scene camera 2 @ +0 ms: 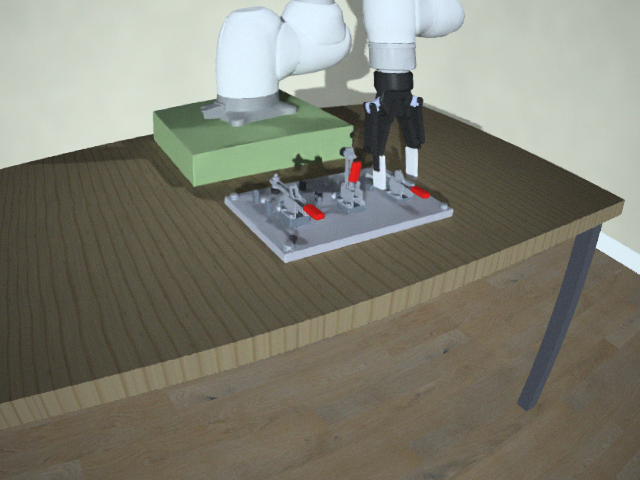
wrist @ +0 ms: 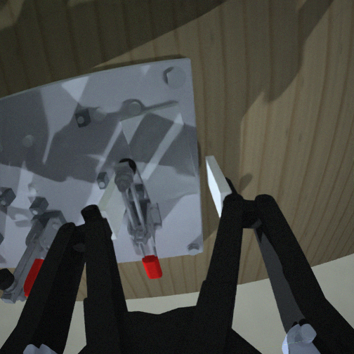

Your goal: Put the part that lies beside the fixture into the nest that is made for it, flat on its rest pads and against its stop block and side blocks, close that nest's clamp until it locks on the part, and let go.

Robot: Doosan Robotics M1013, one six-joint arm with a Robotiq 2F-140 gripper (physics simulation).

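Seen in the pictures: arm's base, origin of the base link: (scene camera 2: 247,111).
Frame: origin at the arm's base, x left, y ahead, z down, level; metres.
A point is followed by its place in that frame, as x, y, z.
Note:
The fixture's grey base plate (scene camera 2: 356,227) {-0.127, 0.520, 0.066} (wrist: 180,225) carries three toggle clamps with red handles. The right clamp (scene camera 2: 399,190) {0.012, 0.488, 0.046} (wrist: 138,215) has its handle low toward the front and its arm lying toward the back. The middle clamp (scene camera 2: 351,198) {-0.097, 0.475, 0.039} (wrist: 45,227) has its handle and arm raised. The left clamp (scene camera 2: 292,205) {-0.205, 0.453, 0.031} has its handle low. My gripper (scene camera 2: 395,178) {0.062, 0.436, 0.060} (wrist: 165,175) is open and empty, its pale fingertips on either side of the right clamp. A grey flat outline shows beyond that clamp's tip in the wrist view; shadows hide whether it is the part.
Small dark blocks (wrist: 82,118) (wrist: 102,180) and pins stand on the base plate. The green robot base block (scene camera 2: 268,160) {-0.079, 0.206, 0.056} is behind and left of the fixture. The wooden table (scene camera 2: 155,268) {-0.441, 0.419, 0.081} (wrist: 280,150) extends around the plate; its right edge lies beyond the fixture.

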